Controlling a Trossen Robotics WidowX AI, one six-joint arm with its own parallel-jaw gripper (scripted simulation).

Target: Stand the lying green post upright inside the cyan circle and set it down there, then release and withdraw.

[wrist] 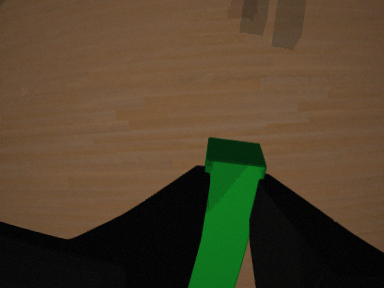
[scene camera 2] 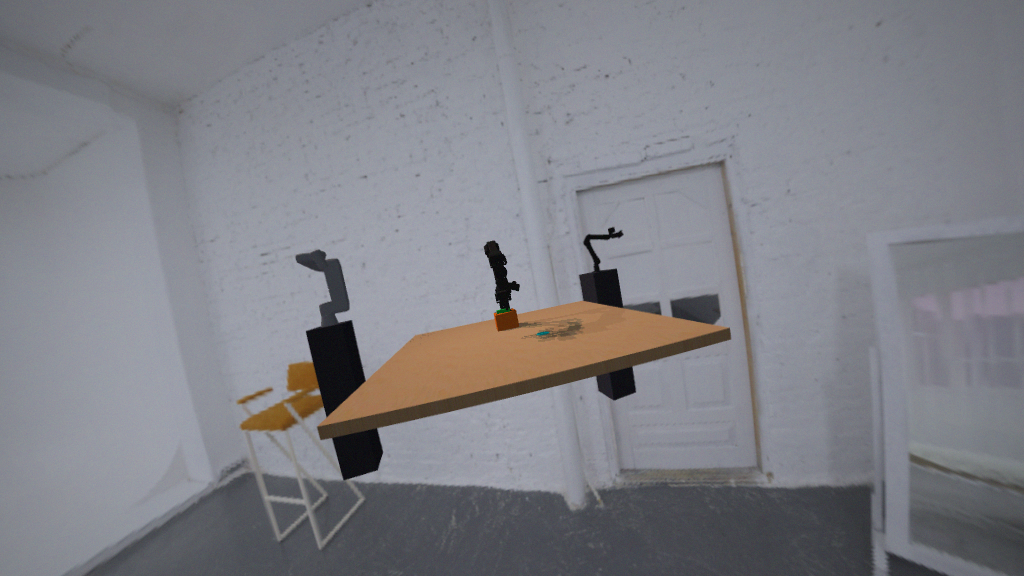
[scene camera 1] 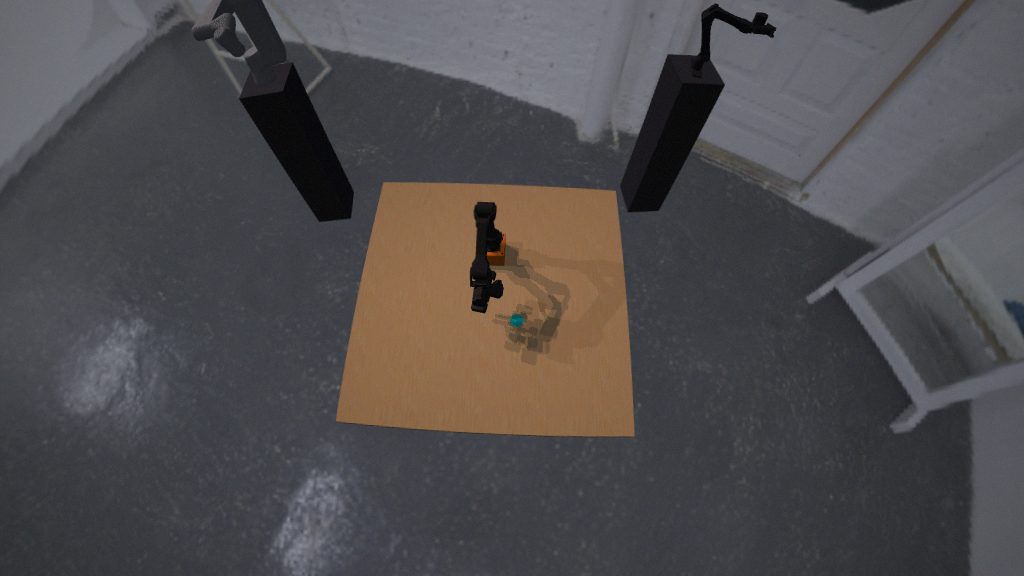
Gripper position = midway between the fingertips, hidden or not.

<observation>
My gripper [wrist: 230, 183] holds a green post.
</observation>
